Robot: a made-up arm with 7 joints. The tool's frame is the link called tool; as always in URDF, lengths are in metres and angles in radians. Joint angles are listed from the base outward. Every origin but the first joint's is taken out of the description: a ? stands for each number. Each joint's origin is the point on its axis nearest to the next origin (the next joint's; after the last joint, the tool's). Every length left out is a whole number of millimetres.
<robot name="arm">
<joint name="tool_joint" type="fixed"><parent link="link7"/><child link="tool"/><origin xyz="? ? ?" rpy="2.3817 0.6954 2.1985"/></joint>
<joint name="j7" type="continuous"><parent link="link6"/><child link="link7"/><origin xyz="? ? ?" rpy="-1.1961 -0.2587 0.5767"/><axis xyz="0 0 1"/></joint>
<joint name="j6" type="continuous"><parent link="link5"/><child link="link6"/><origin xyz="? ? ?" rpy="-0.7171 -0.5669 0.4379"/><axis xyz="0 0 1"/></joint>
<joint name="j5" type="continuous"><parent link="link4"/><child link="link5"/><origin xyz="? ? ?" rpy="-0.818 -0.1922 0.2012"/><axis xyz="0 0 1"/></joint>
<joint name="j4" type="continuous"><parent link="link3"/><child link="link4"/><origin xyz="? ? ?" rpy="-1.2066 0.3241 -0.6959"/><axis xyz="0 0 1"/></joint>
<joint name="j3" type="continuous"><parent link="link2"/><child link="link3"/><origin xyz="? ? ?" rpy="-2.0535 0.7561 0.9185"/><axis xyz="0 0 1"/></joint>
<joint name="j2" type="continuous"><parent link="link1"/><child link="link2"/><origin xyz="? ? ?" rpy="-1.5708 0 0"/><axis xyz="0 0 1"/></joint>
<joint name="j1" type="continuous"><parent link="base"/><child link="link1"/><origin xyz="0.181 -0.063 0.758" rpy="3.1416 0 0"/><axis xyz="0 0 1"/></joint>
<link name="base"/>
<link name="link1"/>
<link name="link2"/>
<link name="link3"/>
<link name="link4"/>
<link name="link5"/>
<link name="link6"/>
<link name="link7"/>
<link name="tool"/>
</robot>
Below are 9 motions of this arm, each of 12 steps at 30 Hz.
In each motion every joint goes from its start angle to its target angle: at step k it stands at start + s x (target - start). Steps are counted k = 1, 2, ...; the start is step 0. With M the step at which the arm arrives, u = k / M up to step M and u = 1 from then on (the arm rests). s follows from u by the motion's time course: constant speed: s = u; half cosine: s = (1 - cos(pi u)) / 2; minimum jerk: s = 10 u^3 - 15 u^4 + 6 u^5.
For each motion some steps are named. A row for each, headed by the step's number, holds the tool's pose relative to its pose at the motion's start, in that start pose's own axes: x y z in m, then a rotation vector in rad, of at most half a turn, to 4 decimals.
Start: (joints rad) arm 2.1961 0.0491 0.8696 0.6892 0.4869 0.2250 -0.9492
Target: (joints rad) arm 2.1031 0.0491 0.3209 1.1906 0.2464 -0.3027 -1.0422
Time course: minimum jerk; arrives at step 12
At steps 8, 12:
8: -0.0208 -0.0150 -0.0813 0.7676 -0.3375 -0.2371
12: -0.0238 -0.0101 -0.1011 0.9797 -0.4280 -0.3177

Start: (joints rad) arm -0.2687 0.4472 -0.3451 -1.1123 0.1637 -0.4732 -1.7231
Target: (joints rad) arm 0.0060 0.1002 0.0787 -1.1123 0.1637 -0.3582 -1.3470
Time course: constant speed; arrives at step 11
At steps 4, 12:
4: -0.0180 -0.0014 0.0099 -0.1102 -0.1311 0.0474
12: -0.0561 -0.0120 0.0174 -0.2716 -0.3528 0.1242

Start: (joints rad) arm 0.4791 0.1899 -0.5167 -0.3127 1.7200 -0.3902 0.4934
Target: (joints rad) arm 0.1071 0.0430 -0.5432 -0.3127 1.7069 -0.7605 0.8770
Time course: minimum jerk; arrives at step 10
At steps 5, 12:
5: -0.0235 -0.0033 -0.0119 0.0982 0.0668 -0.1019
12: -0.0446 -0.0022 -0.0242 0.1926 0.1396 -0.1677

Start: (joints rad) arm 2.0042 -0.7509 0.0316 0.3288 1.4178 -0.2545 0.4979
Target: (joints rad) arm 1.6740 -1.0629 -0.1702 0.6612 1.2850 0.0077 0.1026
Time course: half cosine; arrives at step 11
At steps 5, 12:
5: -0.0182 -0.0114 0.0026 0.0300 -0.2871 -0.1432
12: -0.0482 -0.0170 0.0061 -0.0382 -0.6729 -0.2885

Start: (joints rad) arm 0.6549 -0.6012 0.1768 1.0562 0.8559 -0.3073 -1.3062
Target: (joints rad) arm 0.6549 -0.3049 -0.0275 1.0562 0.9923 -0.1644 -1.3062
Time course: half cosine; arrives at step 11
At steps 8, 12:
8: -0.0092 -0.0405 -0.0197 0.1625 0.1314 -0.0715
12: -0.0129 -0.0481 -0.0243 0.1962 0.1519 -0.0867

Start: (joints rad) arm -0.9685 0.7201 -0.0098 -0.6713 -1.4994 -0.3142 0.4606
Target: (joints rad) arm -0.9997 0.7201 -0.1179 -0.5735 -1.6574 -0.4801 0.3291
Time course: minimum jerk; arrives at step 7
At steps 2, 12:
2: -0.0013 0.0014 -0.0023 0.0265 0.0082 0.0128
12: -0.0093 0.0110 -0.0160 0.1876 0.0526 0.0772

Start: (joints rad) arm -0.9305 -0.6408 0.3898 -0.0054 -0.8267 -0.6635 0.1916
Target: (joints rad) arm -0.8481 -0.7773 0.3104 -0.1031 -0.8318 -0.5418 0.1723
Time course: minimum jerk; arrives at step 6
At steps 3, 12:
3: 0.0040 -0.0041 0.0054 -0.1149 -0.0282 0.0115
12: 0.0078 -0.0069 0.0109 -0.2313 -0.0613 0.0253

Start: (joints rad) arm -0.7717 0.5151 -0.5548 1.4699 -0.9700 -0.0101 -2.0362
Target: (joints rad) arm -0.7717 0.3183 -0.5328 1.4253 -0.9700 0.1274 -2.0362
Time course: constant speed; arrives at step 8
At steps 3, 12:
3: 0.0036 0.0073 -0.0004 0.0348 0.0700 0.0609
12: 0.0091 0.0204 -0.0009 0.0893 0.1823 0.1680

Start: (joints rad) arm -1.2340 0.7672 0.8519 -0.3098 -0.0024 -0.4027 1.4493
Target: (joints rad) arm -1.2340 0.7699 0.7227 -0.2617 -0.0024 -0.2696 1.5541
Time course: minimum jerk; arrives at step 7
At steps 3, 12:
3: -0.0040 -0.0020 0.0065 -0.0538 -0.0312 -0.0804
12: -0.0118 -0.0045 0.0176 -0.1383 -0.0858 -0.2201

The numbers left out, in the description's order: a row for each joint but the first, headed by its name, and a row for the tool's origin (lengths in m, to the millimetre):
tool: -0.004 -0.021 0
j7: -0.029 -0.079 0
j6: 0.061 0.074 0
j5: 0.026 0.035 0
j4: 0.075 0.074 0
j3: 0.022 -0.027 0
j2: 0.027 0.101 0

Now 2 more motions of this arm.
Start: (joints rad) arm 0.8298 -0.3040 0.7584 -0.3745 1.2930 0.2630 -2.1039
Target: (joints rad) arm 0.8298 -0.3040 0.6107 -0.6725 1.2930 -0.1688 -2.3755
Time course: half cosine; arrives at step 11
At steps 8, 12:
8: -0.0405 -0.0214 -0.0299 0.3406 -0.5827 -0.1953
12: -0.0467 -0.0228 -0.0374 0.3915 -0.7053 -0.2437

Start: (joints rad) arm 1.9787 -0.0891 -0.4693 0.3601 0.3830 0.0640 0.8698
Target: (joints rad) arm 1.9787 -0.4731 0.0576 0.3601 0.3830 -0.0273 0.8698
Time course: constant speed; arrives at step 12
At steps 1, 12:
1: -0.0102 -0.0048 -0.0044 0.0299 -0.0101 -0.0498
12: -0.1166 -0.0162 -0.0790 0.4418 -0.1179 -0.5491

